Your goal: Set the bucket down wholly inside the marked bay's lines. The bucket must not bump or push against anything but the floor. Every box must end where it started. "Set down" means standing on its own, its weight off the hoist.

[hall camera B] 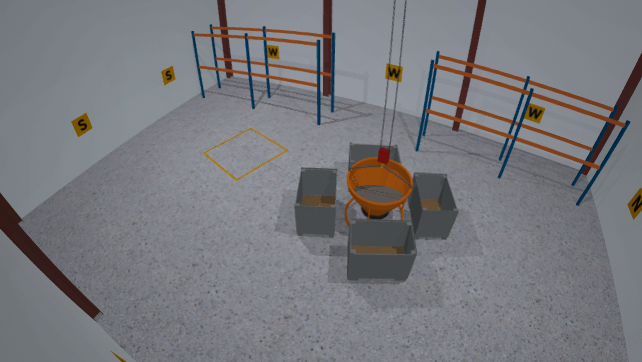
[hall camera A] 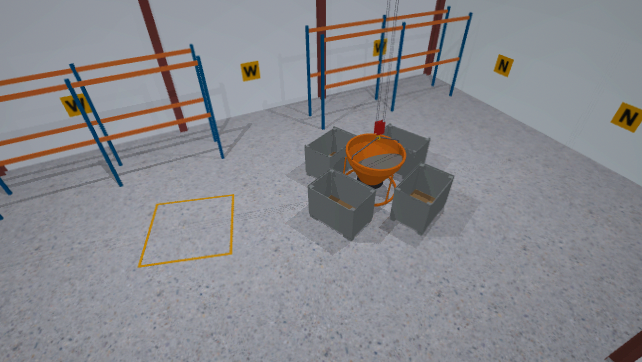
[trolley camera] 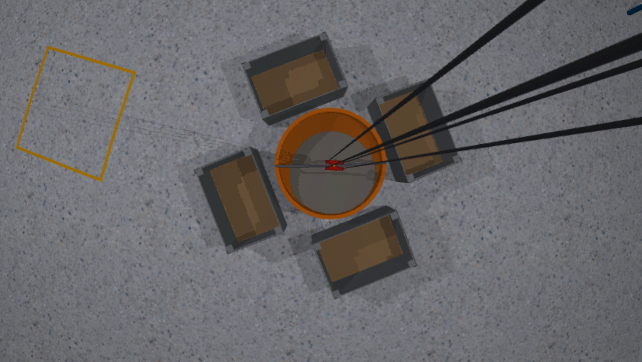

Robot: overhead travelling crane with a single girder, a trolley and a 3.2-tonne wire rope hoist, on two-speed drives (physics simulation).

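Note:
The orange bucket (hall camera A: 372,175) (hall camera B: 377,201) (trolley camera: 310,130) is upright, holds grey material and stands among the boxes. Its slings look taut, running to the hook (hall camera A: 379,137) (hall camera B: 382,165) (trolley camera: 334,165) under the red block; I cannot tell if the base ring touches the floor. Grey boxes surround it: one on the bay's side (hall camera A: 340,207) (hall camera B: 316,220) (trolley camera: 242,200), and another (trolley camera: 295,80), a third (trolley camera: 415,135) and one more (trolley camera: 362,252). The rim overlaps the right box in the trolley view; contact is unclear. The yellow-lined bay (hall camera A: 232,224) (hall camera B: 220,166) (trolley camera: 91,60) lies apart to the left.
One blue and orange rack (hall camera A: 175,111) (hall camera B: 319,82) stands by the W wall on the bay's side. Another rack (hall camera A: 323,82) (hall camera B: 516,135) stands farther right. Dark red columns (hall camera A: 321,60) (hall camera B: 327,55) are along the wall.

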